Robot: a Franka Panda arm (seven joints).
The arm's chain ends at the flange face. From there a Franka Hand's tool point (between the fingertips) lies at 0.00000 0.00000 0.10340 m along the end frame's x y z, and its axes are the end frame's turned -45 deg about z.
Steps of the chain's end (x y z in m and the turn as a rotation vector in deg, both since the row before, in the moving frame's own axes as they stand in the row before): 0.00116 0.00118 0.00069 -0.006 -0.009 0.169; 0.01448 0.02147 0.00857 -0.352 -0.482 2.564; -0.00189 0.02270 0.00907 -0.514 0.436 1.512; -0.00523 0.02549 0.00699 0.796 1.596 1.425; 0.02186 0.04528 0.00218 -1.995 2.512 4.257; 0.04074 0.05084 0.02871 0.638 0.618 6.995; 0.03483 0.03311 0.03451 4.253 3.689 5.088; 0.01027 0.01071 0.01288 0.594 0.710 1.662
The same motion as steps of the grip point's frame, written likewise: -0.00003 0.00165 0.00069 0.002 -0.011 0.169; -0.00600 0.02523 0.00856 0.092 -0.590 2.564; -0.01750 0.01593 0.00906 -0.672 -0.055 1.512; -0.01868 0.01538 0.00694 -0.566 1.691 1.425; -0.01612 0.05324 0.00202 -3.187 0.366 4.257; -0.00554 0.06483 0.02870 0.014 0.888 6.995; 0.01135 0.04777 0.03401 0.399 5.616 5.088; 0.00135 0.01501 0.01287 -0.082 0.922 1.662
